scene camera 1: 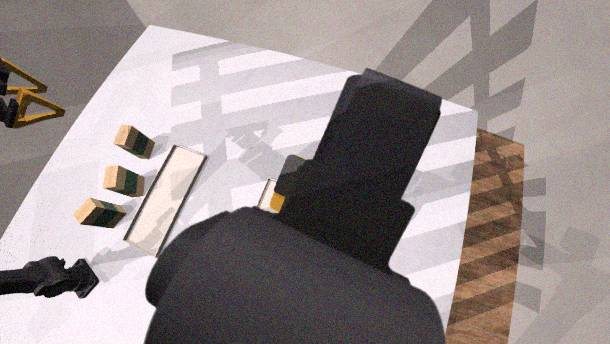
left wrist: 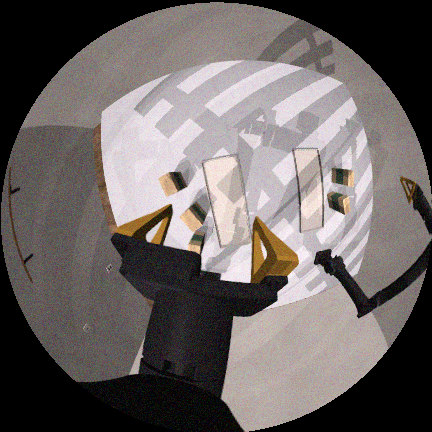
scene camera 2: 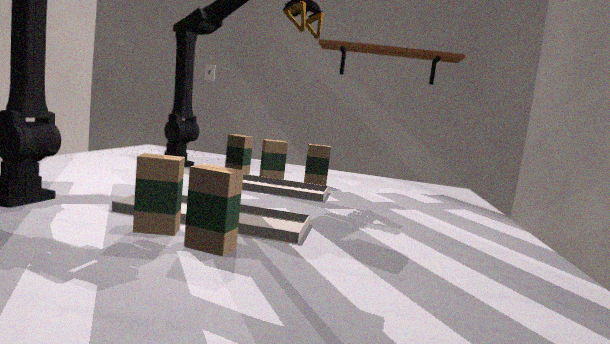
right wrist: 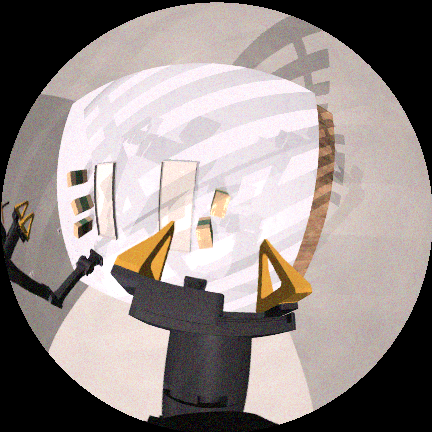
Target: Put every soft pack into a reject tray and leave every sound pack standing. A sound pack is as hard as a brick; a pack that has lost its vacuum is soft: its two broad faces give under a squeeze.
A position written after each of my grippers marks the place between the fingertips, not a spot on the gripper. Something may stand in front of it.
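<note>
Pack [scene camera 1: 93,212]. Pack [scene camera 1: 118,179]. Pack [scene camera 2: 317,163]. Pack [scene camera 2: 159,178]. Pack [scene camera 2: 214,193]. Reject tray [scene camera 2: 274,224]. Reject tray [scene camera 2: 288,188]. My right gripper [right wrist: 219,234]. My left gripper [scene camera 1: 55,100], visible in the left wrist view [left wrist: 212,213] too.
</note>
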